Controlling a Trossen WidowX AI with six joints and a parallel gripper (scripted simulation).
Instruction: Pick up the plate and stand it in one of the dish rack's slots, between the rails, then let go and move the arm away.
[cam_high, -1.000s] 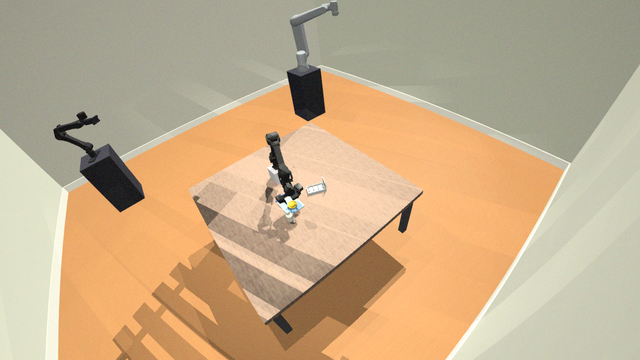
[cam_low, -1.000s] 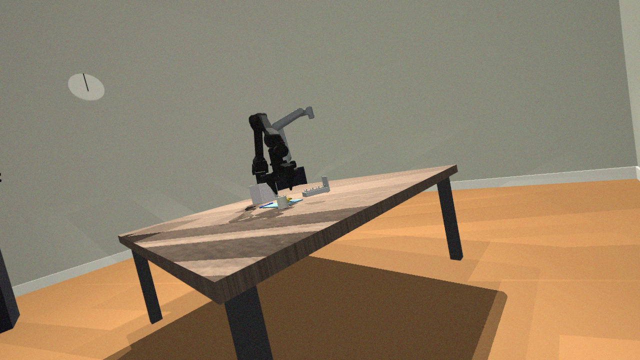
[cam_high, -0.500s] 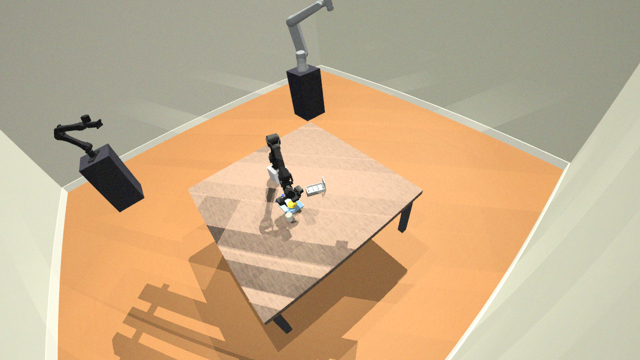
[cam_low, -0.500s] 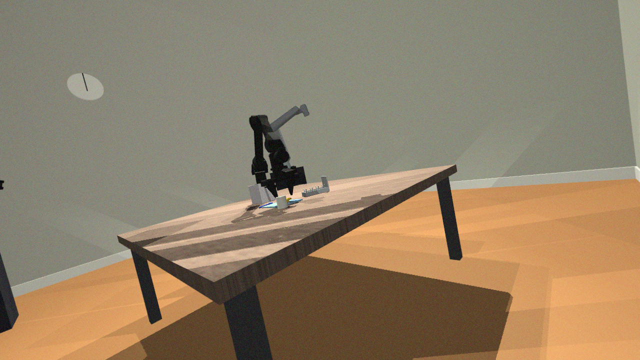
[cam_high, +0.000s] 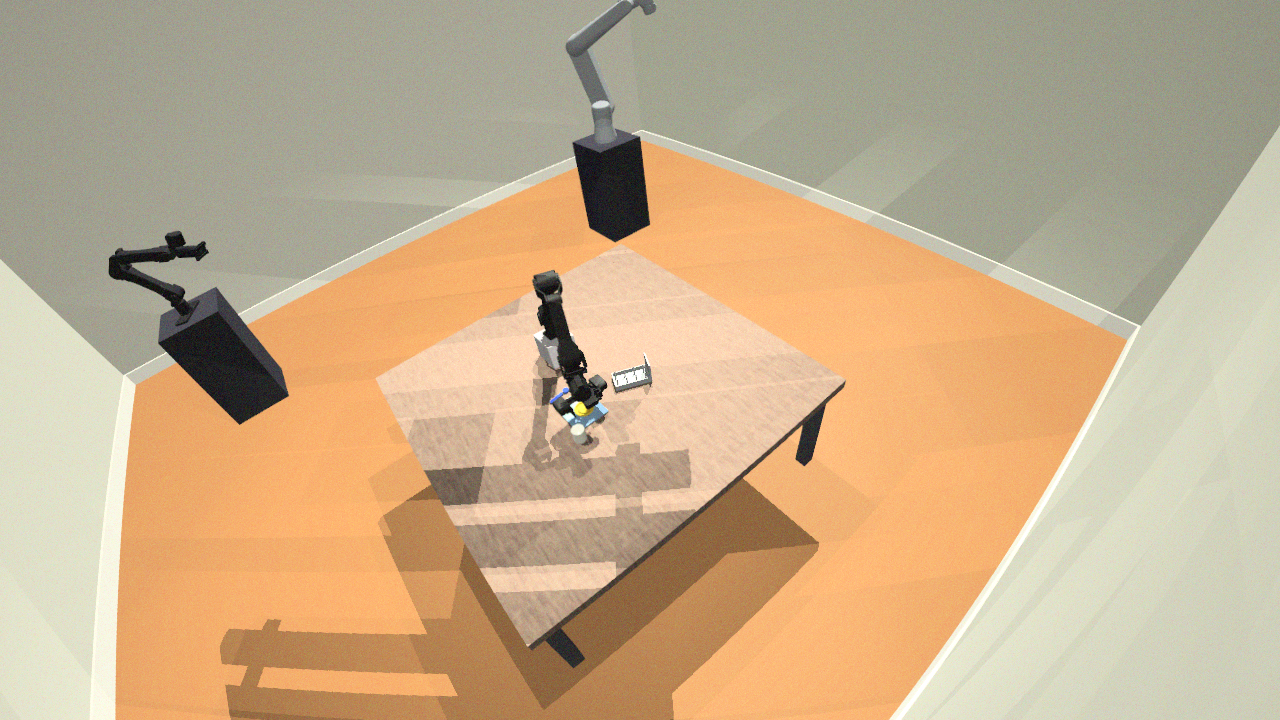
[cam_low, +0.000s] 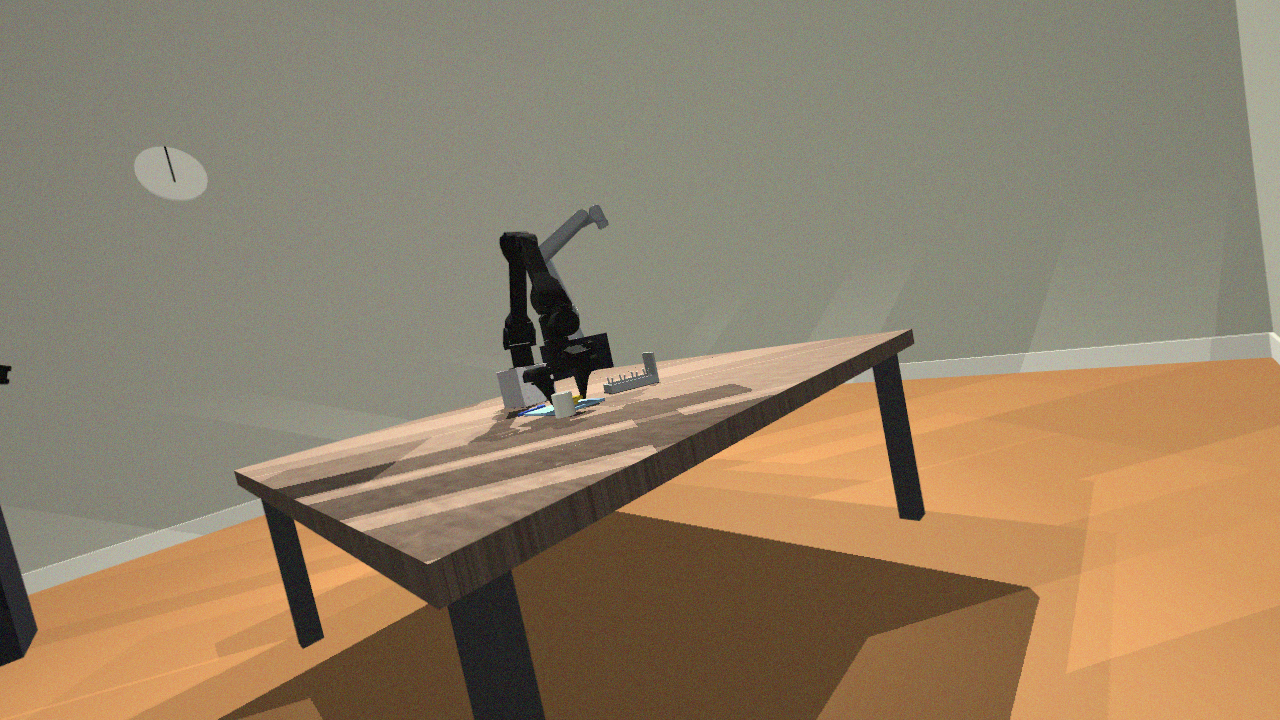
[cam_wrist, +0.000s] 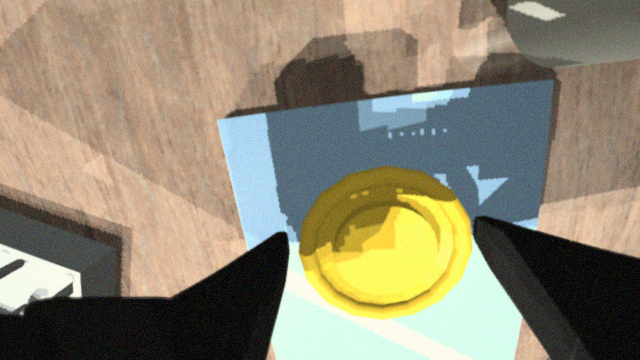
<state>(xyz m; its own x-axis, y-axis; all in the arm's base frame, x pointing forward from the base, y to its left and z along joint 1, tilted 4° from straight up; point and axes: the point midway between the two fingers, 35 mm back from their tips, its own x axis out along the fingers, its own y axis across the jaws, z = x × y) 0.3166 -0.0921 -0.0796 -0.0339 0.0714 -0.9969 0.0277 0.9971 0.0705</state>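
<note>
Now: gripper tip 10 mm below the yellow plate. From my gripper tip the other things lie so: grey dish rack (10 mm behind, 210 mm to the left, 10 mm above); then white cup (80 mm ahead, 80 mm to the right, 20 mm above); then light blue mat (20 mm behind, 10 mm below).
</note>
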